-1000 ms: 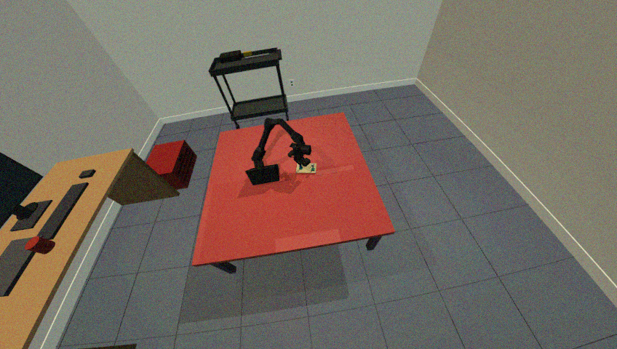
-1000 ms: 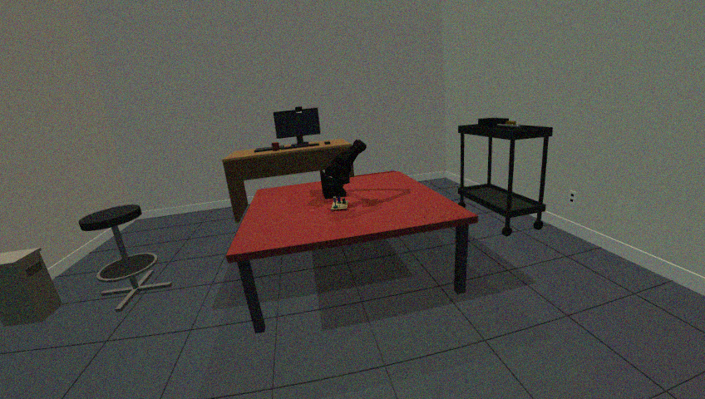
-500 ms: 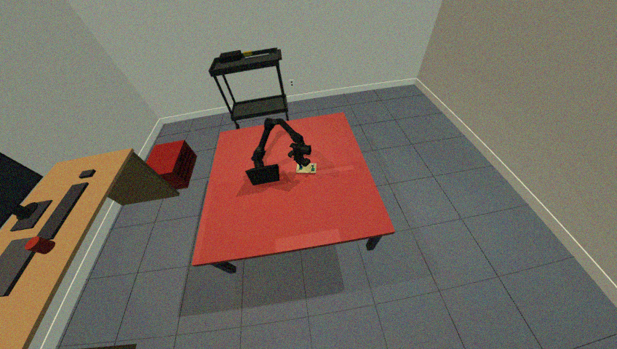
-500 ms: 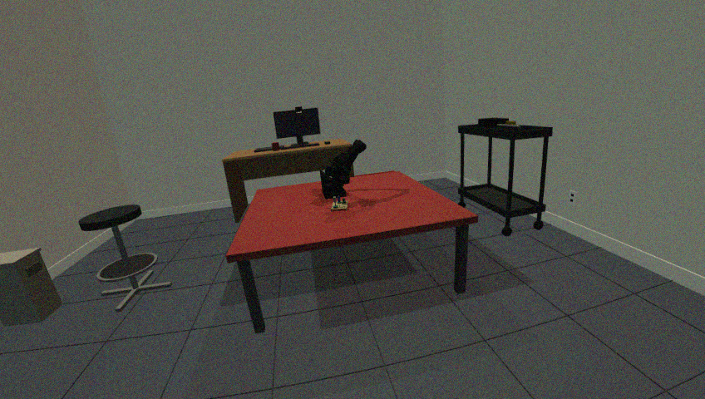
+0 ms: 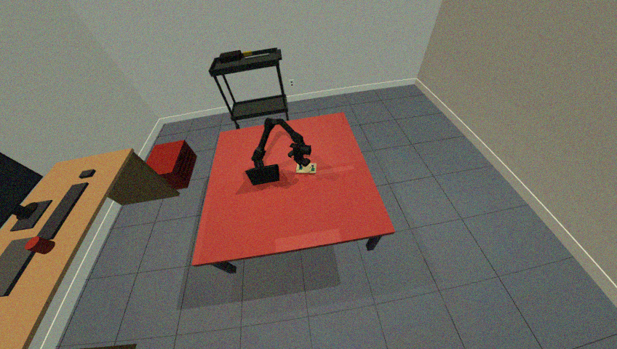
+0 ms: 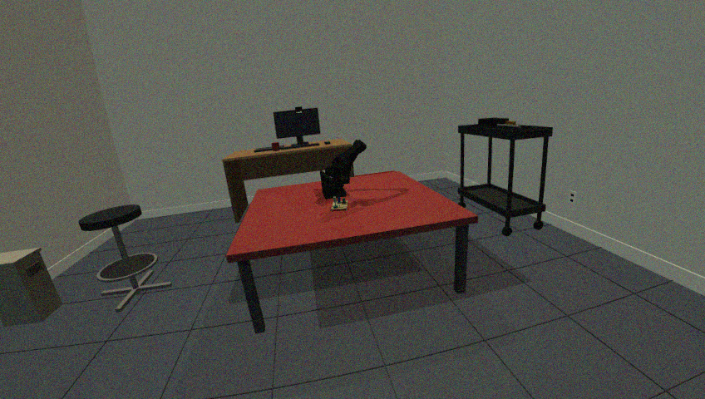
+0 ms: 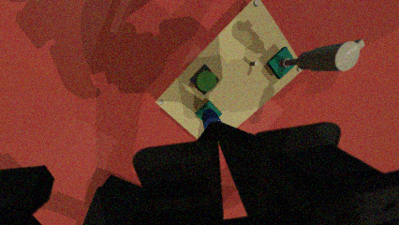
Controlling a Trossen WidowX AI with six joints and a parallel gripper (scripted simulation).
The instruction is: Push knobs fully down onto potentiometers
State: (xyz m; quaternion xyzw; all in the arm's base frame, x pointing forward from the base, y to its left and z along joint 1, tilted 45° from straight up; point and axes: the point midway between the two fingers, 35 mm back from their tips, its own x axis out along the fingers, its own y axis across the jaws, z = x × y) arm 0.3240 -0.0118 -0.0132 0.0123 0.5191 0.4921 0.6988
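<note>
Right now the blue knob is 1 cm below my gripper tip. Round my gripper tip: grey knob 10 cm ahead, 3 cm to the right, 1 cm above.
</note>
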